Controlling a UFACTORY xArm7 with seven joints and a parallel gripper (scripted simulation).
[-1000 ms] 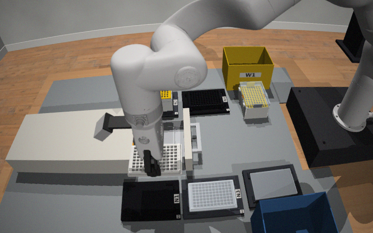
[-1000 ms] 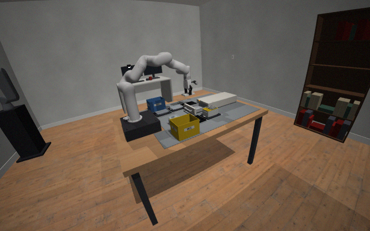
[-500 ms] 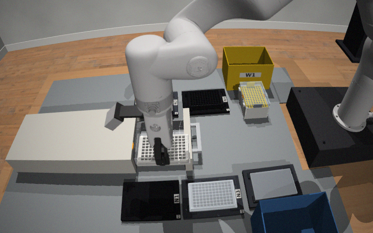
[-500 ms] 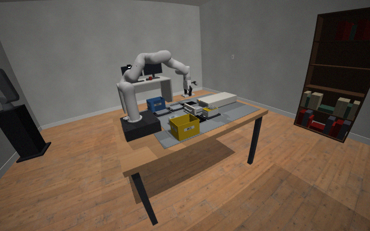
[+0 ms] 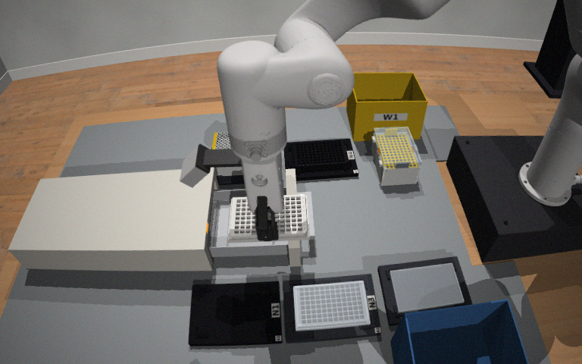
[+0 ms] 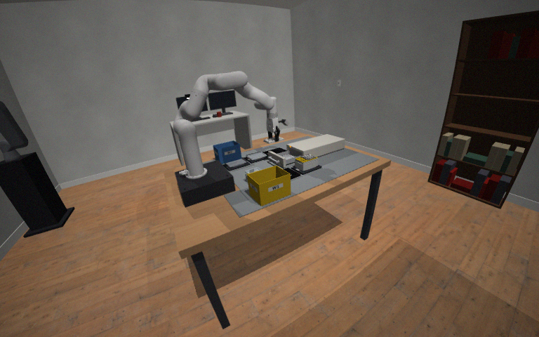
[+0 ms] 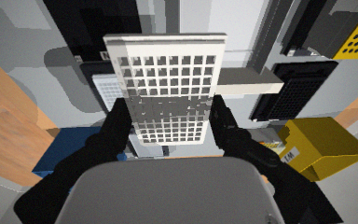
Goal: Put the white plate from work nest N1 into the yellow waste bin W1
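My gripper is now 41 cm to the left of the yellow waste bin W1, 27 cm past it and 12 cm above it. From my hand the other things lie so: white plate: 1 cm below; drawer: 14 cm below, 9 cm ahead, 8 cm to the right; black work nest N1: 15 cm below, 11 cm to the left, 7 cm ahead.
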